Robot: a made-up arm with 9 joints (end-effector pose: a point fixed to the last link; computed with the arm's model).
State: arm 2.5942 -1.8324 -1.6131 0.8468 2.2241 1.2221 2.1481 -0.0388 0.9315
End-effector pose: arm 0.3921 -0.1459 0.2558 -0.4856 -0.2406 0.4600
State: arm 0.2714 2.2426 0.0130 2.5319 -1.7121 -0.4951 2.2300 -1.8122 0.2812
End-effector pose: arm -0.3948 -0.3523 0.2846 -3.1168 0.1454 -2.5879
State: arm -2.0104 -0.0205 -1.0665 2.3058 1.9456 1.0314 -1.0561 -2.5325 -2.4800
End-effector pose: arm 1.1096 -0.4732 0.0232 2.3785 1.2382 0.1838
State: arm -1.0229 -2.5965 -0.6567 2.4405 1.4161 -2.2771 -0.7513 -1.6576 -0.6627
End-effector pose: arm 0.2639 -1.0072 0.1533 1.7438 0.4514 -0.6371
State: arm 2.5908 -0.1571 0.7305 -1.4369 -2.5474 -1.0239 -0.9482 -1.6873 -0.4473
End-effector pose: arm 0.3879 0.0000 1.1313 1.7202 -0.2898 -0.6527
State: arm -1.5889 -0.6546 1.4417 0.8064 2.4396 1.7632 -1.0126 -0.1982 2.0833
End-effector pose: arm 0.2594 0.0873 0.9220 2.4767 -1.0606 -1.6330
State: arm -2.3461 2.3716 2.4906 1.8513 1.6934 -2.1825 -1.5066 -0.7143 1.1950
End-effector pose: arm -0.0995 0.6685 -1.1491 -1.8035 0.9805 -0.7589
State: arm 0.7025 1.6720 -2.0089 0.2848 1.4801 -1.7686 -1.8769 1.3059 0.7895
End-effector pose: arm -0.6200 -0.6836 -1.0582 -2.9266 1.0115 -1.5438
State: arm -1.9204 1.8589 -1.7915 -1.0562 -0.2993 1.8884 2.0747 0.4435 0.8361
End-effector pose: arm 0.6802 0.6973 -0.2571 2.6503 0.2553 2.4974
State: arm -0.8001 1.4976 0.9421 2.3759 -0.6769 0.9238 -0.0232 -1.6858 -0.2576
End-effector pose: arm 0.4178 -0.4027 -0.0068 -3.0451 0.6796 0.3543
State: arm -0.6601 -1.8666 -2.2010 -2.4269 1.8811 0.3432 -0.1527 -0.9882 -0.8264
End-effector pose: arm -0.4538 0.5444 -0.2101 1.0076 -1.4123 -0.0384
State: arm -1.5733 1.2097 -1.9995 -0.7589 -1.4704 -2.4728 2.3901 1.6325 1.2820
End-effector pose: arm 1.0590 0.3854 -0.6864 -1.5217 1.1267 -2.9442
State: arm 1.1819 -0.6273 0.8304 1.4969 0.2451 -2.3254 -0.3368 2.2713 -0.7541
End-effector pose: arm -0.5254 -0.4051 0.4163 1.2573 -0.9224 -1.6360
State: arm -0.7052 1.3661 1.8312 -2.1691 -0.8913 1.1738 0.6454 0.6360 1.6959
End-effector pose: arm 0.2245 0.0784 -0.3001 0.1340 0.0545 0.3973
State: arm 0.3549 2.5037 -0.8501 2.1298 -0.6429 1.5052 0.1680 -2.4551 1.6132
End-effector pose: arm -0.4591 -0.7618 -0.1062 0.0759 -1.0422 -2.2060
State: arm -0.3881 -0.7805 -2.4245 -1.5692 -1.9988 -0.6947 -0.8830 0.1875 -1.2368
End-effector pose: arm 0.0320 0.3068 -0.0157 -0.0065 0.1053 1.4413
